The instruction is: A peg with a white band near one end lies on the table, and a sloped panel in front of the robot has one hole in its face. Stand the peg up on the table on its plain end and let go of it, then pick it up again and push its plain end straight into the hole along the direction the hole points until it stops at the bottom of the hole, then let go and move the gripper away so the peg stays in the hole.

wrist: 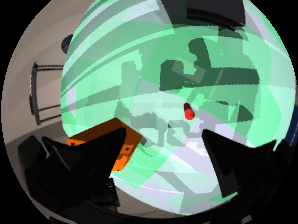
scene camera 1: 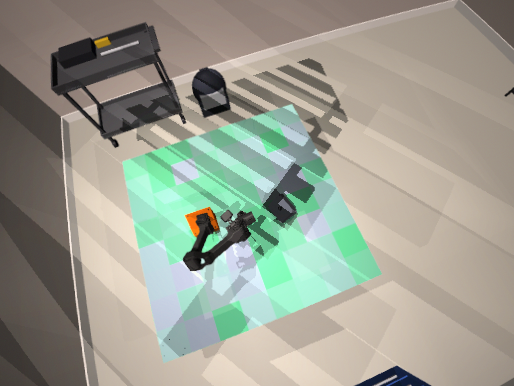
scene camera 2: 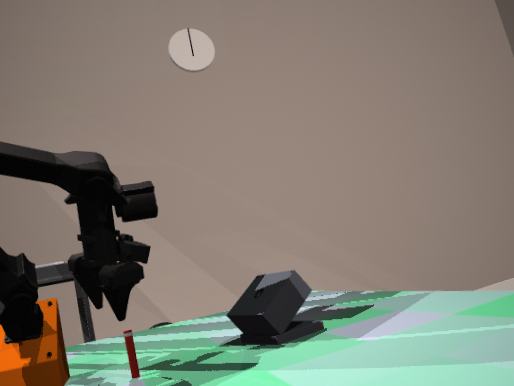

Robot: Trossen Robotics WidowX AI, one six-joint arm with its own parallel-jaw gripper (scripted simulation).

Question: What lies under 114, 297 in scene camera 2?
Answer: My gripper.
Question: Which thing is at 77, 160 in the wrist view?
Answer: My gripper.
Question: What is my gripper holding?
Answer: Nothing.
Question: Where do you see a sloped panel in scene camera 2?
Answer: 284, 293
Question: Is my gripper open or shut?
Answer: Open.
